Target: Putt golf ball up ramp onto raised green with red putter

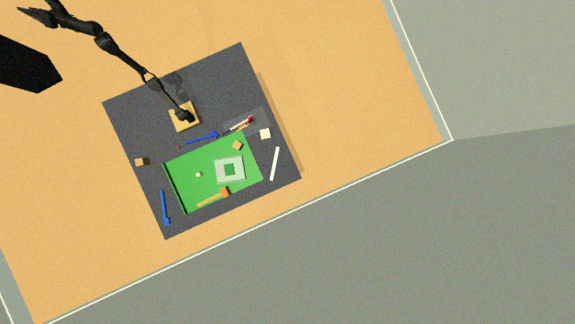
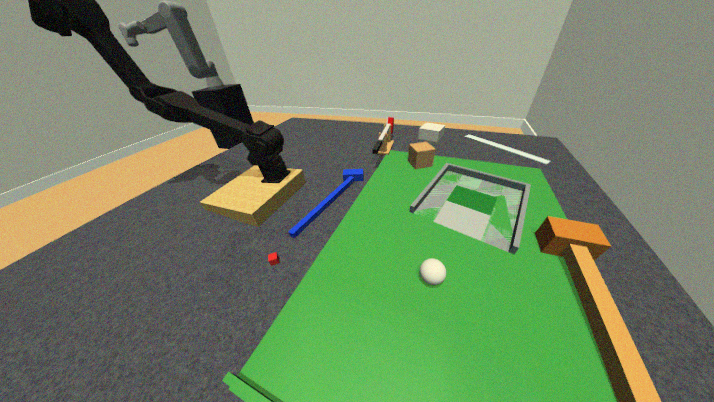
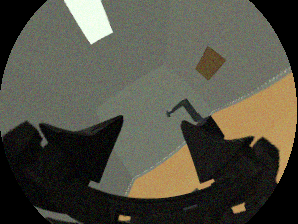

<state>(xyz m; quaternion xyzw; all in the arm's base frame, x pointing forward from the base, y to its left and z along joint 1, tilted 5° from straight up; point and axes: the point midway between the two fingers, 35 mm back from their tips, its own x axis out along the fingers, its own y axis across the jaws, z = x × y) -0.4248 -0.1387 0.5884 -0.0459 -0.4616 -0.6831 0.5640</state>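
My gripper tip is 74 cm short of the red putter, 48 cm to the right of it and 55 cm above it. From my gripper tip the other things lie so: red cube: 63 cm ahead, 6 cm to the right, 60 cm below; then white golf ball: 92 cm ahead, 3 cm to the right, 59 cm below; then blue putter: 66 cm ahead, 15 cm to the left, 60 cm below.
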